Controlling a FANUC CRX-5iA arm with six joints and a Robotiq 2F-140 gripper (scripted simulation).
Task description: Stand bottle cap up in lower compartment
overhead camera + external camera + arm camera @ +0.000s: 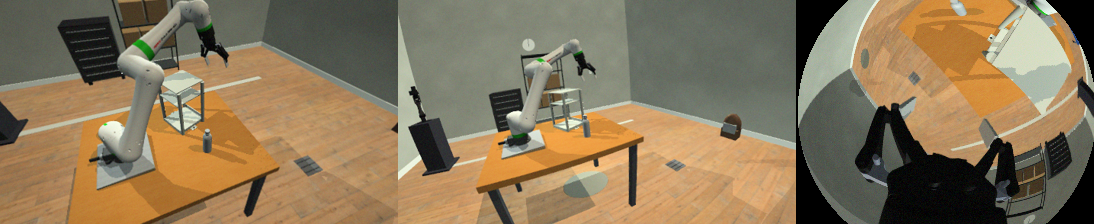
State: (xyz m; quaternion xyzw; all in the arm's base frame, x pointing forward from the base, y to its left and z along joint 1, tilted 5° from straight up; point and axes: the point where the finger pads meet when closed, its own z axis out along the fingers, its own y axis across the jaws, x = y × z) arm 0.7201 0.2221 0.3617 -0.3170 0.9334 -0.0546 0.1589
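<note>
The pale grey bottle is 320 mm to the right of my hand, 320 mm below it and 180 mm behind it. From my hand the other things lie so: shelving unit 260 mm below, 260 mm behind, 20 mm to the left.
</note>
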